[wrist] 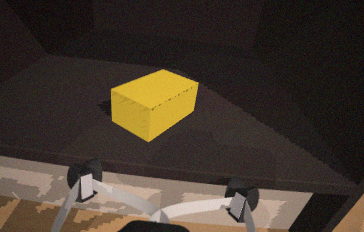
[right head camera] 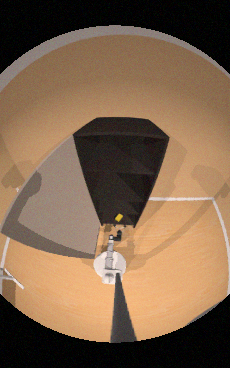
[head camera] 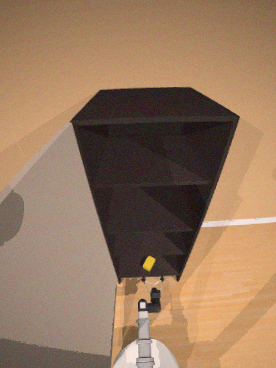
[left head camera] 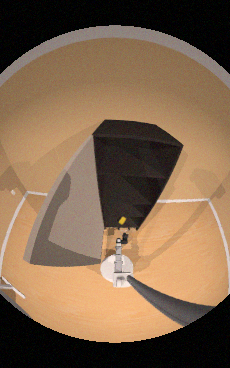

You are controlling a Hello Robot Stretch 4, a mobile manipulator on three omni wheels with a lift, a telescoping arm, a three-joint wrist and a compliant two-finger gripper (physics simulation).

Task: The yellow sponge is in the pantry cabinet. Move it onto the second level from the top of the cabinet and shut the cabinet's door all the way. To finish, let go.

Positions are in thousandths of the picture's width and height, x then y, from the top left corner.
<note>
In view: my gripper (wrist: 452, 787), a yellow sponge (wrist: 405, 459) and a pantry cabinet (head camera: 480, 477).
The pantry cabinet shows as well in the wrist view (wrist: 749, 463), in the right head camera view (right head camera: 472, 452) and in the left head camera view (left head camera: 524, 461).
</note>
